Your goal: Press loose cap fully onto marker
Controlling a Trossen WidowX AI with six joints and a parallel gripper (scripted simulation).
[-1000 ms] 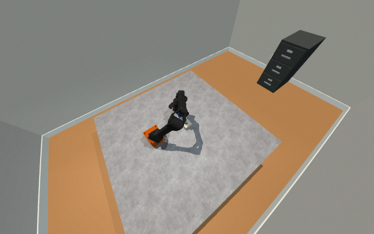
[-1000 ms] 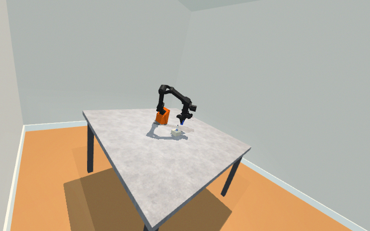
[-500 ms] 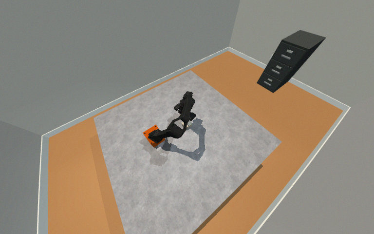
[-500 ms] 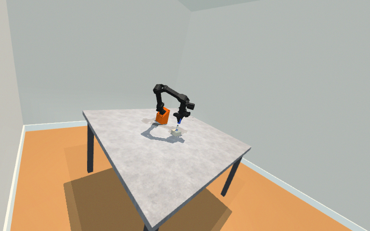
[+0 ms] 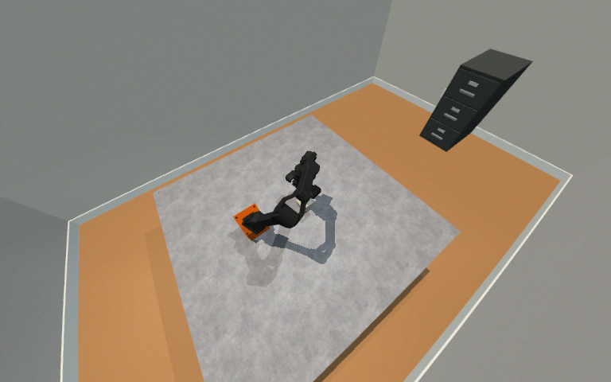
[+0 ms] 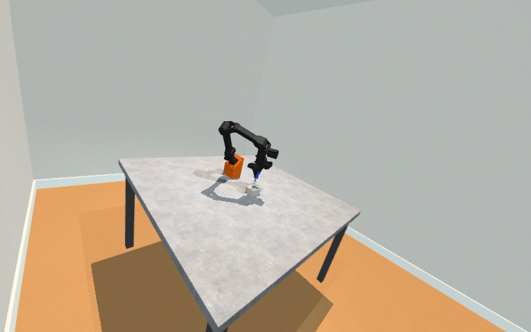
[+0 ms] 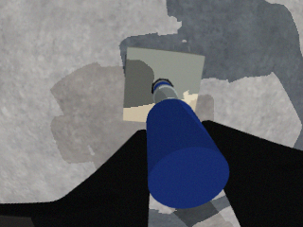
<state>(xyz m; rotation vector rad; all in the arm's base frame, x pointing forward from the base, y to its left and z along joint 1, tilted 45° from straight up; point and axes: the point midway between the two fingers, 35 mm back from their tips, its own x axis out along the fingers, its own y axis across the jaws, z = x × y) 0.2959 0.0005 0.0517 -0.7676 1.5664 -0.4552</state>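
Right now my gripper tip is 110 mm above the holder block. The rest, counted from my gripper tip: blue cap: 10 mm above.
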